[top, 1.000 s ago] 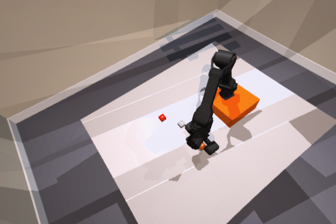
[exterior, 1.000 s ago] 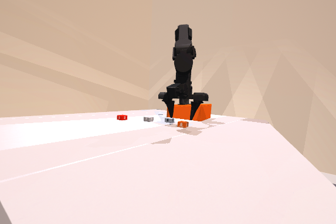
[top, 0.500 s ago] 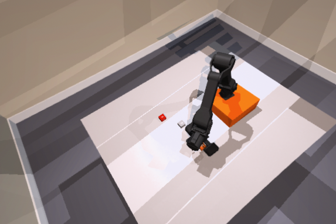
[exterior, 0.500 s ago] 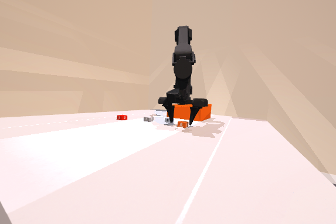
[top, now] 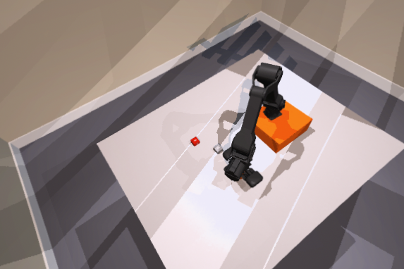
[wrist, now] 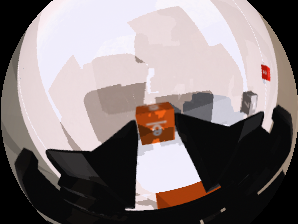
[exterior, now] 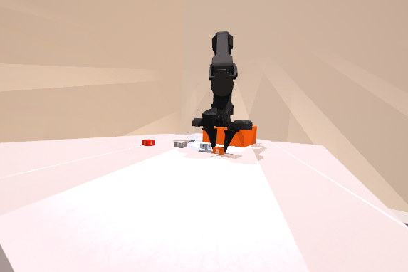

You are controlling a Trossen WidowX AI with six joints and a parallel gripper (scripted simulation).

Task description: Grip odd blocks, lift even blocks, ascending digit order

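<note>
My gripper tip is 20 mm short of the grey block and 160 mm to the left of it. From my gripper tip the other things lie so: red block (100 mm ahead, 250 mm to the right); then orange block (right at my gripper tip); then white block (40 mm behind, 90 mm to the right).
</note>
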